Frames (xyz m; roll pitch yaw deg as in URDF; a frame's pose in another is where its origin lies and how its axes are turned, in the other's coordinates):
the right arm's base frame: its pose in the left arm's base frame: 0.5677 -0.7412 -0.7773 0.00 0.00 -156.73
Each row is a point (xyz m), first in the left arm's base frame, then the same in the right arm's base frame.
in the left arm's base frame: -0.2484 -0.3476 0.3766
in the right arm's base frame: 0.5942 -0.6840 1.1539
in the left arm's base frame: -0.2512 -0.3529 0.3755
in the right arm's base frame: 0.5989 -0.6802 1.1528
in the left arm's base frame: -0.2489 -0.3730 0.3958
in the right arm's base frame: 0.6047 -0.6609 1.1731
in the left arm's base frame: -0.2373 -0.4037 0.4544
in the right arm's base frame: 0.6062 -0.6281 1.2317
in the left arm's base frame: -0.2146 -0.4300 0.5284
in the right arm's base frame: 0.5957 -0.5949 1.3057
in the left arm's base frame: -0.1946 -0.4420 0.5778
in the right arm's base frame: 0.5821 -0.5760 1.3551
